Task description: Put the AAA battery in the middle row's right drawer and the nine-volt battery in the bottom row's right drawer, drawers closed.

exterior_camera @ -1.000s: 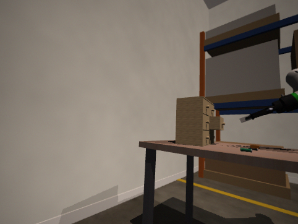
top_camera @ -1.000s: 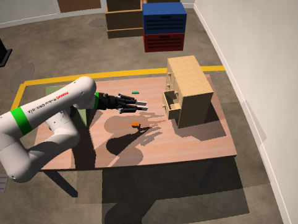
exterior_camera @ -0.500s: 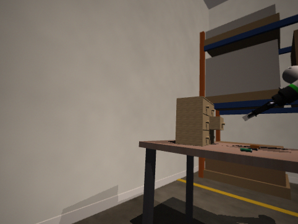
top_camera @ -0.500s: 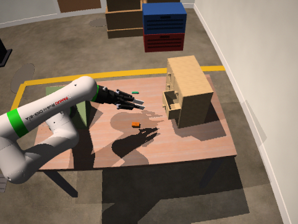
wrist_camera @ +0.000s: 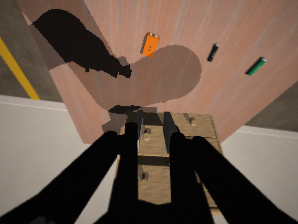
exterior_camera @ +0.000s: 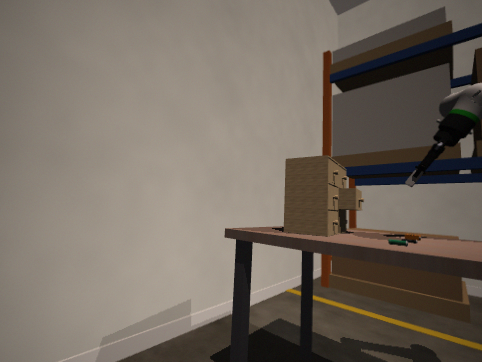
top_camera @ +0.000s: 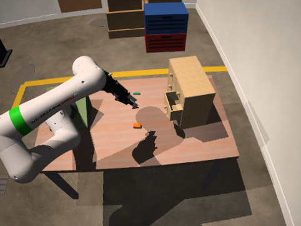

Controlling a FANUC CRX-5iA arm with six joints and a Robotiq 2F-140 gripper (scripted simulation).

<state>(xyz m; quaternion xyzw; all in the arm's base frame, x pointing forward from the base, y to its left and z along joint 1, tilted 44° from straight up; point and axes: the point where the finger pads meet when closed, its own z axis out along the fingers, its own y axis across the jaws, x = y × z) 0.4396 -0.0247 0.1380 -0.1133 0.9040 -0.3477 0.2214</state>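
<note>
Right now my hand is 230 mm above the dark item, 140 mm to the right of it and 10 mm short of it. From my hand the other things lie so: orange nine-volt battery: 230 mm below, 10 mm to the right; green AAA battery: 270 mm to the left, 230 mm below, 40 mm ahead.
</note>
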